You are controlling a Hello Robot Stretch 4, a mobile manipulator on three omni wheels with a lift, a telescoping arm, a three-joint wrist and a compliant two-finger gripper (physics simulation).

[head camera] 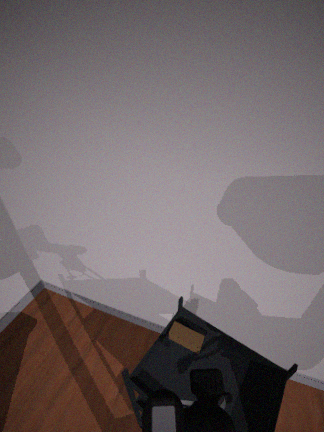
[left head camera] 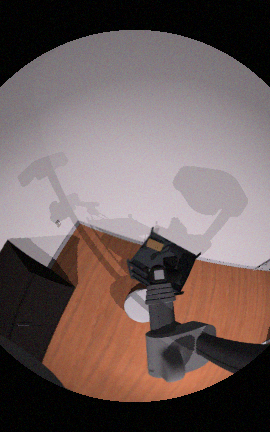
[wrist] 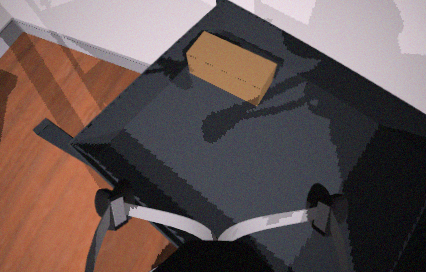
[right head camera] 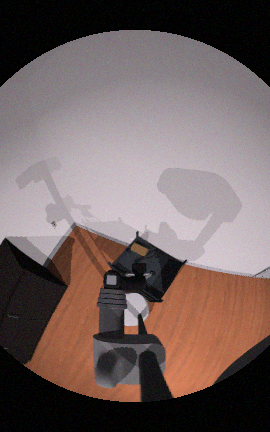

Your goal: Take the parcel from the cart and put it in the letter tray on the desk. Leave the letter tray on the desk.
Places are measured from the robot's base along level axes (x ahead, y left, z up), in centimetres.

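Pixels of known places: gripper, fingertip midpoint: (head camera: 193,397) (wrist: 219,198); robot's base, origin of the base link: (left head camera: 142,304) (right head camera: 130,307).
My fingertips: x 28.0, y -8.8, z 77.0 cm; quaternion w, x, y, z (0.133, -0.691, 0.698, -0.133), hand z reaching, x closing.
Ahead of a thing's pixels: the offset from my fingertips to its middle. "spot": to the spot under its first point. Level surfaces: height alone.
The parcel, a small tan box {dx +22.3, dy -1.4, dz -10.9 cm} (head camera: 186,337) (left head camera: 155,245) (right head camera: 139,249) (wrist: 230,68), lies flat near one corner of the dark grey cart's top shelf {dz -13.5 cm} (head camera: 156,364) (wrist: 270,155). My gripper (wrist: 219,198) is open and empty, its two fingers spread wide. In the wrist view the parcel is beyond the fingertips, above the middle of the picture, and apart from them. The gripper hangs over the near part of the cart, and its shadow falls across the shelf beside the parcel. The head camera shows the wrist from above, hiding part of the cart. The letter tray and the desk do not show clearly.
A dark cabinet {spot: dx -40.0, dy +104.5, dz -17.5 cm} (left head camera: 37,305) (right head camera: 30,300) with handles stands at the left. The cart is close to the pale wall (head camera: 150,150), and its corner posts rise above the shelf. A white round object (left head camera: 136,306) (right head camera: 136,314) shows low beside the arm.
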